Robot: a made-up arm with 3 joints.
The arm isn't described. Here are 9 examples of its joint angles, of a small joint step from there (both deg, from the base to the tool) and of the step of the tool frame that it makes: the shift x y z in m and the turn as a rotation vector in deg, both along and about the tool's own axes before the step.
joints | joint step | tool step
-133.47 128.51 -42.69 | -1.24 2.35 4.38 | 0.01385 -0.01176 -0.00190 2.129 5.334 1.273
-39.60 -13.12 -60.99 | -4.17 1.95 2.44 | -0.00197 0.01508 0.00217 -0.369 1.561 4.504
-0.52 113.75 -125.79 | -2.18 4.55 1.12 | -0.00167 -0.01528 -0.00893 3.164 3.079 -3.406
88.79 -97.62 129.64 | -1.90 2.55 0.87 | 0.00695 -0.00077 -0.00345 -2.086 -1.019 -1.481
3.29 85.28 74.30 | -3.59 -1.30 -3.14 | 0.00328 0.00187 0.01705 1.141 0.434 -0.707
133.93 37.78 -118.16 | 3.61 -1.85 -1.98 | -0.00354 -0.00481 0.00878 -3.023 -4.145 -1.622
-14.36 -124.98 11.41 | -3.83 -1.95 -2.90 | -0.02408 -0.01090 -0.01671 2.553 -6.000 -1.531
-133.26 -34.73 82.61 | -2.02 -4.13 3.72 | 0.00641 0.00866 -0.00684 3.955 2.508 -2.008
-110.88 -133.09 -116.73 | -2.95 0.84 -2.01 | -0.00933 -0.00945 0.00976 -0.187 -4.179 -2.161
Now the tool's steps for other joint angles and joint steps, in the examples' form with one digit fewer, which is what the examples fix.
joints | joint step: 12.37 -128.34 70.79 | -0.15 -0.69 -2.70
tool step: -0.0048 -0.0005 -0.0026 0.68 -2.82 -0.15
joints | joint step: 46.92 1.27 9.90 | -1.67 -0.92 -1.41
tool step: -0.0025 0.0128 -0.0015 -1.50 -1.39 -1.17
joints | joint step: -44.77 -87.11 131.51 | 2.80 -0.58 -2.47
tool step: -0.0132 -0.0007 0.0060 0.36 0.33 0.47
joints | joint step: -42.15 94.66 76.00 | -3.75 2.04 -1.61
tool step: 0.0067 -0.0018 0.0203 -1.88 2.12 0.88
